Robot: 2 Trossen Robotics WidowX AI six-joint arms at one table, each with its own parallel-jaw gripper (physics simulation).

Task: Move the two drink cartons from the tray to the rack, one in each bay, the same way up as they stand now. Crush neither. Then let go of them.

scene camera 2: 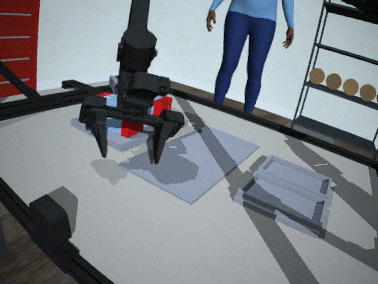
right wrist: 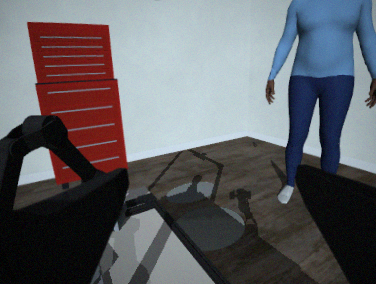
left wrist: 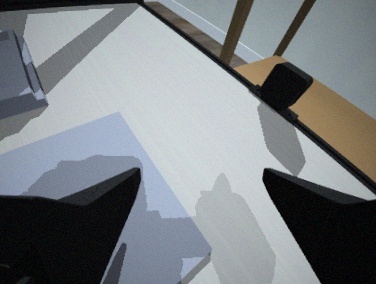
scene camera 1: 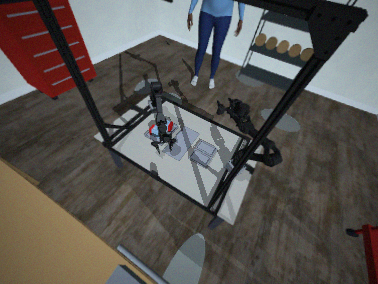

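Where they show: left gripper, fingertip midpoint: (scene camera 2: pixel 131 160) (left wrist: pixel 202 173) (scene camera 1: pixel 165 153); right gripper, fingertip midpoint: (right wrist: pixel 211 174) (scene camera 1: pixel 222 99); left arm's base at its link origin: (scene camera 1: pixel 155 104).
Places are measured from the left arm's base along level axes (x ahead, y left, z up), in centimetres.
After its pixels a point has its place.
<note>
Two blue cartons with red ends stand side by side in the grey tray (scene camera 2: pixel 124 146) {y -9.8, x 42.9, z -4.6 cm}, partly hidden behind the left arm. The nearer carton (scene camera 1: pixel 153 129) {y -12.7, x 31.1, z 2.3 cm} (scene camera 2: pixel 131 129) {y -7.1, x 37.6, z -3.2 cm} is on the left and the other carton (scene camera 1: pixel 170 125) {y 2.3, x 31.1, z 1.3 cm} (scene camera 2: pixel 163 104) {y 1.8, x 32.5, z 1.2 cm} is behind it on the right. My left gripper (scene camera 1: pixel 164 151) {y -11.4, x 53.5, z -2.0 cm} (scene camera 2: pixel 130 159) {y -11.4, x 53.5, z -2.0 cm} (left wrist: pixel 202 173) {y -11.4, x 53.5, z -2.0 cm} is open and empty, fingers pointing down, in front of the cartons, above the table. The grey two-bay rack (scene camera 2: pixel 282 213) {y 8.9, x 70.1, z -4.2 cm} (left wrist: pixel 25 107) {y 5.4, x 62.2, z -5.0 cm} is at the right in scene camera 2, both bays empty. My right gripper (right wrist: pixel 211 174) {y 31.7, x 51.2, z 36.0 cm} is open and empty, away from the tray and rack.
A flat blue-grey mat (scene camera 1: pixel 187 141) {y 10.8, x 47.9, z -5.1 cm} (scene camera 2: pixel 227 150) {y 13.7, x 45.8, z -5.2 cm} (left wrist: pixel 115 134) {y -4.0, x 59.1, z -5.2 cm} lies between the tray and the rack. A small black block (scene camera 2: pixel 50 217) {y -24.8, x 68.3, z -0.2 cm} (left wrist: pixel 286 86) {y -24.2, x 65.1, z -1.8 cm} is on the table's edge frame. Black frame posts rise around the table. A person (right wrist: pixel 322 90) stands beyond it.
</note>
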